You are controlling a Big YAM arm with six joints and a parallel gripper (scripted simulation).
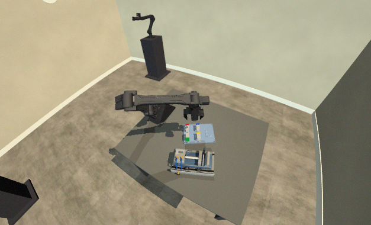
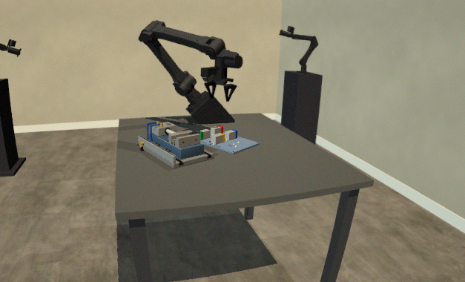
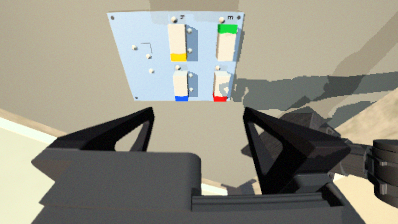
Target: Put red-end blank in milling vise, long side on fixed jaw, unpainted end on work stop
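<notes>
My gripper is now 70 mm past the grey bar with red end, 10 mm to the right of it and 170 mm above it. The rest, counted from my hand: yellow-ended blank (60 mm ahead, 20 mm to the right, 170 mm below); then blue-ended blank (10 mm ahead, 60 mm to the left, 170 mm below); then green-ended blank (20 mm behind, 70 mm to the right, 170 mm below).
</notes>
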